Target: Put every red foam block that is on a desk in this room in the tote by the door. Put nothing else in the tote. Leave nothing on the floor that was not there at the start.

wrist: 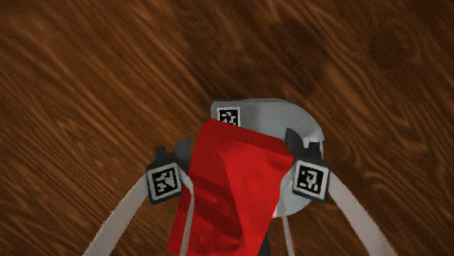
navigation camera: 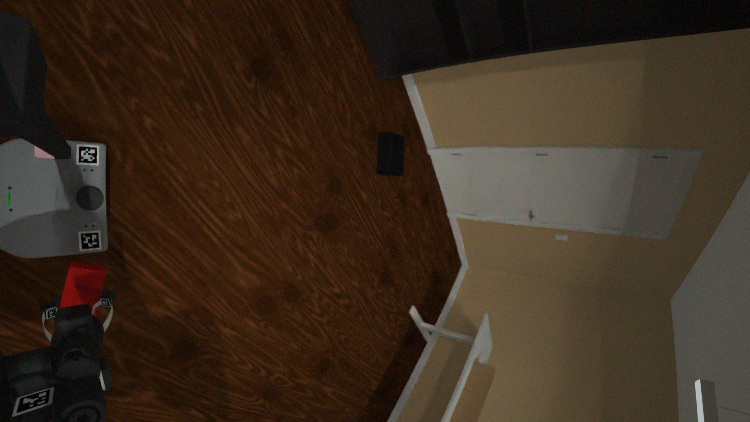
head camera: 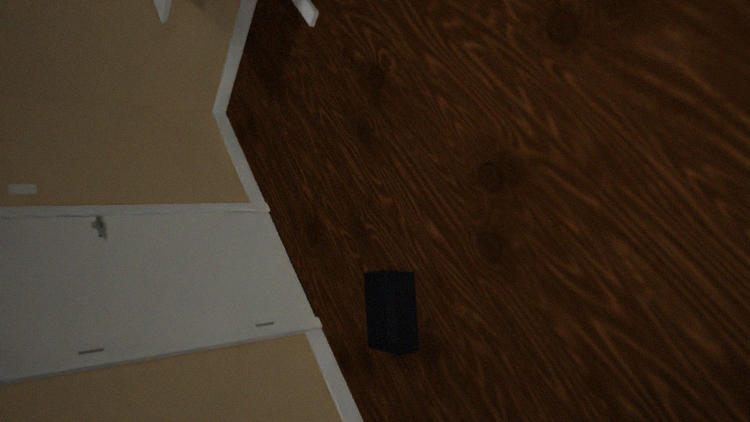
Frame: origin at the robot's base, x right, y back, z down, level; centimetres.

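Seen in the pictures: gripper, fingertip midpoint: (wrist: 235, 149) (navigation camera: 80, 297); robot's base, origin of the base link: (navigation camera: 89, 196).
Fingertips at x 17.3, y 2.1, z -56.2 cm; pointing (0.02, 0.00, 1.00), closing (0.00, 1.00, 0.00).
Offsets run from my fingertips to a thing's middle. Level surfaces: height alone.
My gripper (navigation camera: 78, 305) (wrist: 235, 149) is shut on a red foam block @(dx -2.4, dy -0.6, dz -2.5 cm) (navigation camera: 86, 278) (wrist: 250, 185), with one finger against each side. The block is held tilted above the floor, beside my base in the navigation view. A dark, box-shaped tote @(dx -47.9, dy -174.5, dz +51.2 cm) (head camera: 390, 312) (navigation camera: 390, 153) stands on the floor near the white door (head camera: 131, 283) (navigation camera: 566, 186). It is well away from my gripper, and its inside is too dark to make out. The gripper does not show in the head view.
My grey base (navigation camera: 47, 220) (wrist: 270, 115) carries a small pink patch (navigation camera: 44, 152). A white desk @(dz -15.8 cm) (navigation camera: 483, 338) with a cardboard box (navigation camera: 474, 388) stands along the wall. A dark shelf unit (navigation camera: 414, 49) stands beyond the tote. White skirting (head camera: 238, 152) (navigation camera: 419, 110) edges the wooden floor.
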